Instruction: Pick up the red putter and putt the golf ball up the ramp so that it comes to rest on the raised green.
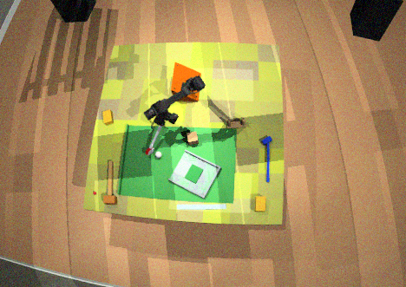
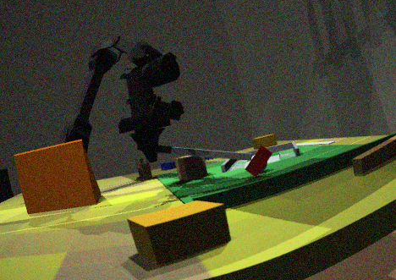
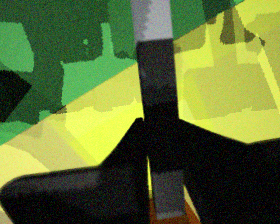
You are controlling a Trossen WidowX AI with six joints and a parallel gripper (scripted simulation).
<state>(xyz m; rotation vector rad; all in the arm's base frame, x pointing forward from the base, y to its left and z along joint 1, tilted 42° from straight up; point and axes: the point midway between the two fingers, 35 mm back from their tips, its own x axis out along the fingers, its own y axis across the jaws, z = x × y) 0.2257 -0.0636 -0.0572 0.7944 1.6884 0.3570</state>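
Now: the brown cube 19 cm to the left of my gripper tip, 9 cm ahead of it and 4 cm below it. From my gripper tip the other things lie so: green turf (26 cm ahead, 10 cm to the left, 8 cm below); then white golf ball (23 cm ahead, 5 cm below, 1 cm to the right); then red putter (11 cm ahead, 3 cm to the right, 1 cm below).
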